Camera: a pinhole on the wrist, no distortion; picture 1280 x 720 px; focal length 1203.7 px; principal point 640.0 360.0 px. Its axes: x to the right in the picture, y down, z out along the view. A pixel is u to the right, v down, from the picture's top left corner.
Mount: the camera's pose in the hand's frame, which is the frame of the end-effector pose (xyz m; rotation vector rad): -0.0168 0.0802 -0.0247 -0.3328 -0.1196 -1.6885
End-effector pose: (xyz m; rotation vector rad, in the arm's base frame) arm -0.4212 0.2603 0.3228 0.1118 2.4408 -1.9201
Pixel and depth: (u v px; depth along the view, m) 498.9 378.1 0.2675
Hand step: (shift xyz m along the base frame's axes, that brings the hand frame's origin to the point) -0.0203 -0.1706 -0.2300
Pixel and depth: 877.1 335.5 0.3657
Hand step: -0.0199 -0.3081 -0.1906
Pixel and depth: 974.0 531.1 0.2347
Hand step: -0.0415 -0.1880 -0.1276
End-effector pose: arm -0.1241 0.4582 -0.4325 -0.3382 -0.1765 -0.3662
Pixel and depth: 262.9 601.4 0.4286
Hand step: 0.2161 0.3446 0.2544
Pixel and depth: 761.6 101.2 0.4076
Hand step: -0.0224 0.2950 0.2991
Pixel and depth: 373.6 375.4 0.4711
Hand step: 0.1384 0.3846 0.2925
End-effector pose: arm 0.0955 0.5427 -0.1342 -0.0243 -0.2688 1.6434
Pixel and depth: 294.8 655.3 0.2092
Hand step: -0.2156 0.0340 0.1223
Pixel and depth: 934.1 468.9 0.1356
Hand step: -0.1026 -0.0118 0.0952
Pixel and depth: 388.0 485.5 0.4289
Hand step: -0.3406 0.0252 0.3054
